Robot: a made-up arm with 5 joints.
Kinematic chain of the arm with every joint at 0, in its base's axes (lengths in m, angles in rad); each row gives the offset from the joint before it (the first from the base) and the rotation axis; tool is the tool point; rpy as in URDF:
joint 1: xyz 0.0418 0 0.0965 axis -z
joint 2: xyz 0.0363 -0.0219 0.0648 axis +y
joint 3: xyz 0.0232 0 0.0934 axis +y
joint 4: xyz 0.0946 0 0.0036 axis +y
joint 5: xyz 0.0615 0.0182 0 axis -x
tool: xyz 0 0 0 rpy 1.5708 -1.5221 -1.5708
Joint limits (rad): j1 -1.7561..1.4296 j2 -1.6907..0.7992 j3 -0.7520..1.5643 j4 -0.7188..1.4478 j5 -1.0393..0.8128
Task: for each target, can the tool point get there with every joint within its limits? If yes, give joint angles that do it. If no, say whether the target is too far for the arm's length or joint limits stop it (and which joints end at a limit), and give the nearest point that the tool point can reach.
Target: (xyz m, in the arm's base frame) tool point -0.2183 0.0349 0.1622
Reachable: no: joint limits stop it (at a limit: joint 2, joint 3, joint 4) | nearest point -0.1519 0.0260 0.2300 | short by 0.095 m
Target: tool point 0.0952 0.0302 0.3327
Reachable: yes | joints -0.5755 -0.9978 -0.2075 1.0146 -0.4048
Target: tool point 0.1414 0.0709 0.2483
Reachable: yes | joints -0.6489 -0.9964 1.0943 -0.4713 0.4593
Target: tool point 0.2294 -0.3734 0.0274
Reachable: no: too far | nearest point 0.1552 -0.2258 0.1284 | short by 0.194 m
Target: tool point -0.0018 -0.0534 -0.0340
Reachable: no: joint limits stop it (at a limit: joint 1, joint 2) | nearest point 0.0487 -0.0746 0.0601 | short by 0.109 m
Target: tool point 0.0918 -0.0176 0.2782
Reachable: yes | joints 0.2693 -1.4179 0.3689 1.1151 0.3264
